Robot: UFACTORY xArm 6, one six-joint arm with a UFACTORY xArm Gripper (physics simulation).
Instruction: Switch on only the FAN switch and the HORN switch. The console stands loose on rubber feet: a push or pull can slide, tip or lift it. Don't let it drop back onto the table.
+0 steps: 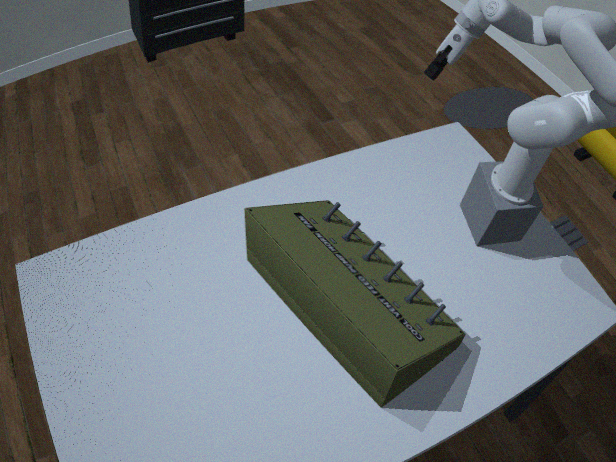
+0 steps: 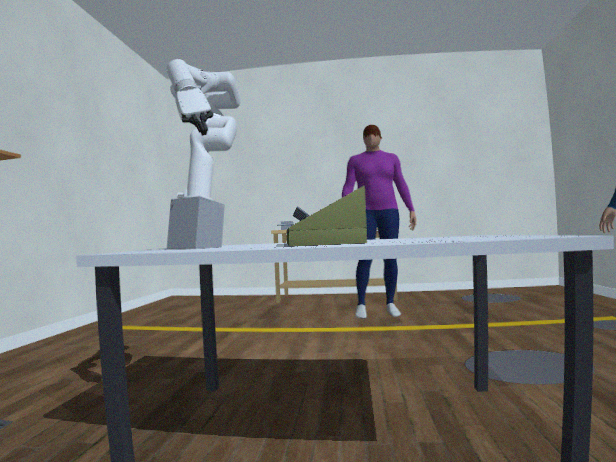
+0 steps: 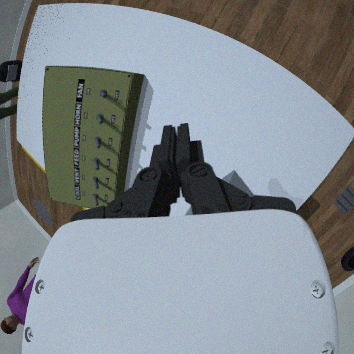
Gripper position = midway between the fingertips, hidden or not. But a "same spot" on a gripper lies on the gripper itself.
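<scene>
My gripper: present in image 1 (429, 76), image 2 and image 3. For my gripper, (image 2: 201, 125) and (image 3: 183, 136) are the same spot. An olive wedge-shaped console: present in image 2 (344, 221), image 1 and image 3. For the olive wedge-shaped console, (image 1: 334, 238) and (image 3: 88, 113) are the same spot.
</scene>
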